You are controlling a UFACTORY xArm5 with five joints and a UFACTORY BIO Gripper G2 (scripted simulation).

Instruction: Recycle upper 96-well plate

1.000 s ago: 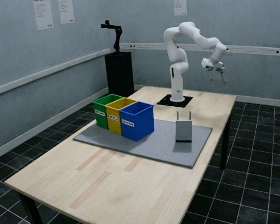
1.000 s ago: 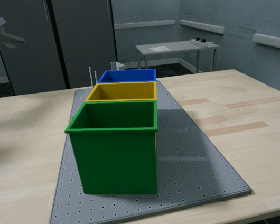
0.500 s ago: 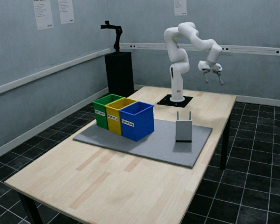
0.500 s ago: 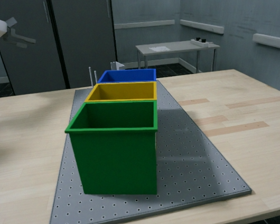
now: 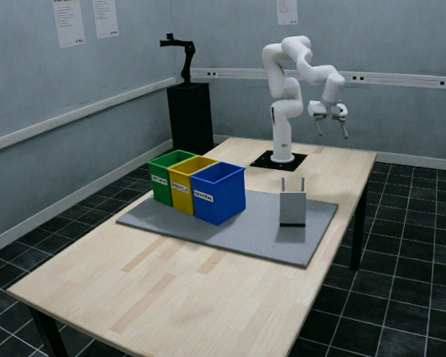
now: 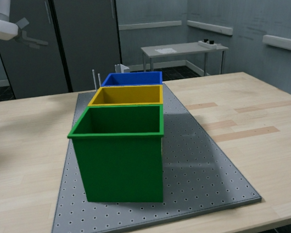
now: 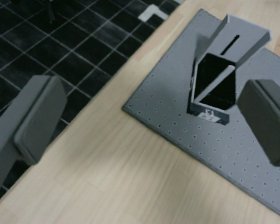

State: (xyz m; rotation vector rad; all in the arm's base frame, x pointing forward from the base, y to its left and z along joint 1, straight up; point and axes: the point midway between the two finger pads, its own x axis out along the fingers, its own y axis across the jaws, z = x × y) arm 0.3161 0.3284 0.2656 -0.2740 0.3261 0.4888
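Now: hand 28 cm short of the black 96-well plate, 8 cm to the left of it and 22 cm above it. From my hand the other things lie so: green bin: 27 cm ahead, 62 cm to the right, 17 cm below; then blue bin: 34 cm ahead, 37 cm to the right, 17 cm below; then yellow recycle bin: 30 cm ahead, 49 cm to the right, 17 cm below.
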